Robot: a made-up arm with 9 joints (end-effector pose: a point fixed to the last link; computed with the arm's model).
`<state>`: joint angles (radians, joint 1 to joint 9).
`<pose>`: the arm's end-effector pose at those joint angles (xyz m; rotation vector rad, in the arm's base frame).
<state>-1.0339 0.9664 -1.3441 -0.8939 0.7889 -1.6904 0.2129 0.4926 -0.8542</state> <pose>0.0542 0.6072 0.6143 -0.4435 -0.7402 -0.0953</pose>
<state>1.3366 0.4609 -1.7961 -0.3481 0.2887 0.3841 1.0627 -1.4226 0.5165</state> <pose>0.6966 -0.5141 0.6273 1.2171 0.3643 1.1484</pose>
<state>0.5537 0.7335 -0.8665 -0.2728 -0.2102 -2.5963 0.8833 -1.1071 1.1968</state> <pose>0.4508 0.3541 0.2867 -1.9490 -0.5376 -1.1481</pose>
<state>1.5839 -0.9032 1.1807 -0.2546 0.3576 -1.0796 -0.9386 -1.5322 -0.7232</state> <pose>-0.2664 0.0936 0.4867 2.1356 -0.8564 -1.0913</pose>
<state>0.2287 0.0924 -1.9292 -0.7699 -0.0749 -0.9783 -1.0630 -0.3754 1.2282</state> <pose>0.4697 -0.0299 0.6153 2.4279 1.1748 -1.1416</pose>
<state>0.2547 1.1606 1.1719 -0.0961 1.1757 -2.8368 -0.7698 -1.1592 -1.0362</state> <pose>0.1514 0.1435 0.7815 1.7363 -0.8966 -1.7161</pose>
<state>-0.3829 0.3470 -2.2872 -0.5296 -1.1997 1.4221 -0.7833 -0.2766 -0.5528</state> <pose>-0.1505 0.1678 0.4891 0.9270 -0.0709 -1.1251</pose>
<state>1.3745 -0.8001 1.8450 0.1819 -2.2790 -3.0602 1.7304 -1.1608 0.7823</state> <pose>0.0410 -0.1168 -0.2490 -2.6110 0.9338 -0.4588</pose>
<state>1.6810 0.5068 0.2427 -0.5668 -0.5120 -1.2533 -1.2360 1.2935 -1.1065</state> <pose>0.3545 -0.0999 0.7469 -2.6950 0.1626 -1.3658</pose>
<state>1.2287 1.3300 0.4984 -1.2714 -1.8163 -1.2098 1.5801 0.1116 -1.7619</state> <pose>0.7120 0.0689 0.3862 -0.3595 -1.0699 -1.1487</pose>
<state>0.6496 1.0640 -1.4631 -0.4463 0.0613 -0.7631 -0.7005 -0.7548 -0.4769</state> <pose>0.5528 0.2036 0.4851 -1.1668 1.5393 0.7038</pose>
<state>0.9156 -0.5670 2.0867 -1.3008 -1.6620 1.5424 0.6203 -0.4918 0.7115</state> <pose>-0.0372 -0.4277 0.0131 1.6555 -0.4183 0.5247</pose>
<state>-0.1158 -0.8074 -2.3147 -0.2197 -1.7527 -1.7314 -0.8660 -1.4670 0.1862</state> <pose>0.2776 -0.0679 0.0594 -0.9721 -1.5368 -0.0890</pose>
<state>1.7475 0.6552 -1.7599 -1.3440 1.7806 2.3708 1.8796 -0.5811 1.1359</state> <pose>0.1823 -0.6055 0.1378 1.9267 -0.3767 0.5714</pose>
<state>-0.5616 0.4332 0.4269 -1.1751 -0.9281 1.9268 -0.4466 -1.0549 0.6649</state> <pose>0.7788 0.0170 0.2730 -1.2145 -0.3427 -2.8002</pose>
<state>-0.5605 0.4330 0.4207 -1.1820 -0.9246 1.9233 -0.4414 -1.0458 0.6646</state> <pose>0.7771 0.0182 0.2720 -1.2164 -0.3574 -2.8055</pose>
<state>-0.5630 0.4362 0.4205 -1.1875 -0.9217 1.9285 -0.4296 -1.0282 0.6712</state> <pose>0.7728 0.0211 0.2714 -1.2213 -0.3733 -2.8188</pose>
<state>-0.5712 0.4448 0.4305 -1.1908 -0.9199 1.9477 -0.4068 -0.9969 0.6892</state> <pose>0.7642 0.0264 0.2713 -1.2301 -0.3913 -2.8457</pose>
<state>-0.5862 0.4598 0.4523 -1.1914 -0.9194 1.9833 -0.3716 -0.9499 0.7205</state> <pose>0.7506 0.0351 0.2719 1.2186 0.4045 2.8368</pose>
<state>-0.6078 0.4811 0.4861 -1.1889 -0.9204 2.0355 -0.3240 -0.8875 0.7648</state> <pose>0.7319 0.0476 0.2736 1.1817 0.4126 2.7897</pose>
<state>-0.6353 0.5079 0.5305 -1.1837 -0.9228 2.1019 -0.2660 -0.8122 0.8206</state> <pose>0.7086 0.0641 0.2764 1.1319 0.4200 2.7418</pose>
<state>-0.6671 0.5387 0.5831 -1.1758 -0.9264 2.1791 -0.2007 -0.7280 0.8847</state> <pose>0.6817 0.0839 0.2803 1.0699 0.4262 2.7000</pose>
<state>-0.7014 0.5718 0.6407 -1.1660 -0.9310 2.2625 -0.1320 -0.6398 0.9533</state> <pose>0.6524 0.1060 0.2850 0.9995 0.4302 2.6699</pose>
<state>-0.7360 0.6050 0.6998 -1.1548 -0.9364 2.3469 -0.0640 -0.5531 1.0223</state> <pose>0.6225 0.1284 0.2900 0.9254 0.4304 2.6539</pose>
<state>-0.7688 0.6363 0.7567 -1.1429 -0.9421 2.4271 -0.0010 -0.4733 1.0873</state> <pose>0.5937 0.1494 0.2951 0.8536 0.4256 2.6513</pose>
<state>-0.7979 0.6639 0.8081 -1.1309 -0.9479 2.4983 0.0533 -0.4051 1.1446</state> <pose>0.5679 0.1673 0.2999 0.7893 0.4158 2.6586</pose>
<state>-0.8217 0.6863 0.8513 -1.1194 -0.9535 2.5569 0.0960 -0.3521 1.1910</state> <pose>0.5469 0.1810 0.3041 0.7375 0.4023 2.6707</pose>
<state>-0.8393 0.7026 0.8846 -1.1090 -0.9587 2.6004 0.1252 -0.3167 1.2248</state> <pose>0.5318 0.1902 0.3076 0.7014 0.3867 2.6826</pose>
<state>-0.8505 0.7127 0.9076 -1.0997 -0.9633 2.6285 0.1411 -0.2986 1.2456</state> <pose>0.5230 0.1951 0.3102 0.6813 0.3714 2.6914</pose>
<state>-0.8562 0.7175 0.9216 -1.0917 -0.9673 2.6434 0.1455 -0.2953 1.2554</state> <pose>0.5196 0.1965 0.3122 0.6755 0.3569 2.6958</pose>
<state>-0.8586 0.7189 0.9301 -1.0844 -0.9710 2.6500 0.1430 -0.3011 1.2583</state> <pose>0.5198 0.1957 0.3136 0.6784 0.3436 2.6973</pose>
